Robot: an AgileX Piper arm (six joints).
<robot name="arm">
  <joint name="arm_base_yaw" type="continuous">
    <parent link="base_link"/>
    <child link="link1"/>
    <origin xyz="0 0 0.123"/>
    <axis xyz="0 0 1"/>
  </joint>
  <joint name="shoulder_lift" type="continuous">
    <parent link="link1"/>
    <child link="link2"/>
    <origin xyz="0 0 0"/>
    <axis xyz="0 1 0"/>
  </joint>
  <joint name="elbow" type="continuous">
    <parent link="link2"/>
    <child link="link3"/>
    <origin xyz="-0.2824 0 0.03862"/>
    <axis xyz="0 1 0"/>
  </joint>
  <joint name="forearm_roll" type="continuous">
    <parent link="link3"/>
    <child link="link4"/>
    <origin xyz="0.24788 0 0.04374"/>
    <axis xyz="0.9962 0 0.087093"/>
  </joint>
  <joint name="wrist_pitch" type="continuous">
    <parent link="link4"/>
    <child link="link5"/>
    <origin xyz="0 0 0"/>
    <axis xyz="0 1 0"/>
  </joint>
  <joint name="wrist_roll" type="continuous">
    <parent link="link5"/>
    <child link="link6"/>
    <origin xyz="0.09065 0 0.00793"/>
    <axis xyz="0.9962 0 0.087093"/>
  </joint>
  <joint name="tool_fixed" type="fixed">
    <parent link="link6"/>
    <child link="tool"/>
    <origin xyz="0 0 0" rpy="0 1.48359 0"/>
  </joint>
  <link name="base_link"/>
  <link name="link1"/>
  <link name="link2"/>
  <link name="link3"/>
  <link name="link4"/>
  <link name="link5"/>
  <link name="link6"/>
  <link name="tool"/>
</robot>
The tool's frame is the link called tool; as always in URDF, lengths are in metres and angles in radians. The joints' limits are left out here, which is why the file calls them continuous.
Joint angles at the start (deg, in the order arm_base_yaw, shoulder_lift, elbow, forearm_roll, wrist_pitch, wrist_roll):
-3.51 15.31 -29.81 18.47 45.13 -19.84
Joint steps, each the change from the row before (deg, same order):
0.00 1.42 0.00 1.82 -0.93 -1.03
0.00 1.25 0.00 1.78 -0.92 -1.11
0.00 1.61 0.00 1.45 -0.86 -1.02
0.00 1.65 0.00 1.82 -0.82 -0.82
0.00 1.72 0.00 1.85 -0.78 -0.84
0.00 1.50 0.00 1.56 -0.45 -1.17
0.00 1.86 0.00 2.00 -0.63 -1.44
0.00 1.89 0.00 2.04 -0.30 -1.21
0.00 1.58 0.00 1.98 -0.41 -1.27
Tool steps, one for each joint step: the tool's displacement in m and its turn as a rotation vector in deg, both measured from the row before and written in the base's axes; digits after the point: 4 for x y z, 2 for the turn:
0.0050 0.0013 0.0007 0.93 0.25 0.70
0.0045 0.0012 0.0007 0.82 0.06 0.66
0.0056 0.0007 0.0000 0.62 0.51 0.49
0.0057 0.0010 0.0000 1.17 0.61 0.46
0.0059 0.0010 -0.0003 1.20 0.70 0.42
0.0050 0.0009 -0.0007 0.61 0.71 0.58
0.0063 0.0010 -0.0009 0.86 0.80 0.63
0.0061 0.0012 -0.0015 1.11 1.16 0.64
0.0052 0.0011 -0.0010 0.99 0.73 0.54

